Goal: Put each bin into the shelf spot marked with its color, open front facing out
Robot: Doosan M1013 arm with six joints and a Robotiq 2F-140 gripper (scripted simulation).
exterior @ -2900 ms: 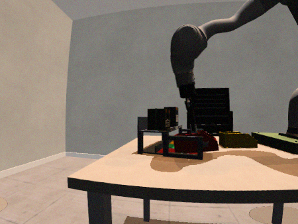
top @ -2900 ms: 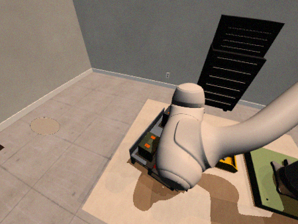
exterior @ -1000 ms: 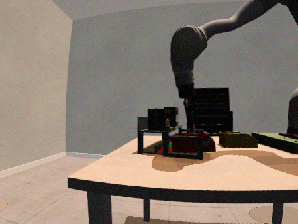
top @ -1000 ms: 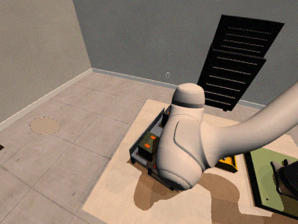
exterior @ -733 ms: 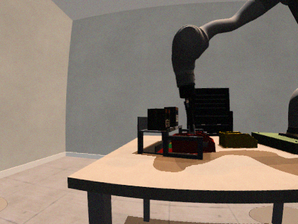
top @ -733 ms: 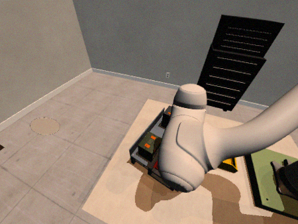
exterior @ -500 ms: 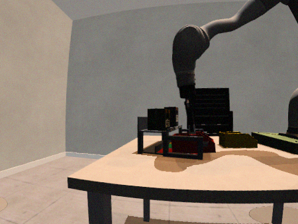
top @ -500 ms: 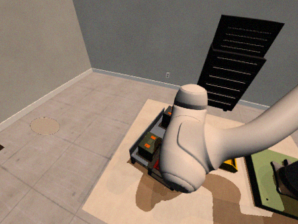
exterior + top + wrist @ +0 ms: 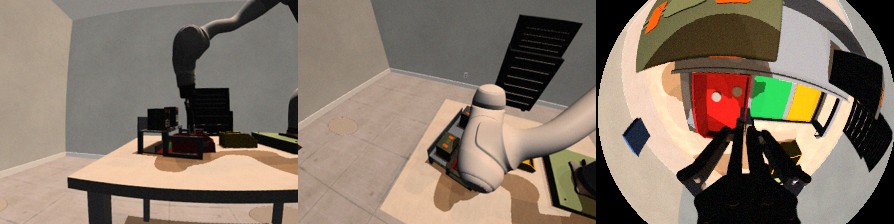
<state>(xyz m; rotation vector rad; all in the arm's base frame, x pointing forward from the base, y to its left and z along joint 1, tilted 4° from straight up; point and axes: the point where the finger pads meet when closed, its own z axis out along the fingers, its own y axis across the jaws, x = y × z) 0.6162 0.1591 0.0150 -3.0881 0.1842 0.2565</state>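
Now: the red bin 50 mm to the left of my hand and 40 mm below it. Also, from my hand: yellow bin: 250 mm behind, 150 mm to the right, 50 mm below; dark box: 200 mm to the right, 120 mm ahead, 70 mm above.
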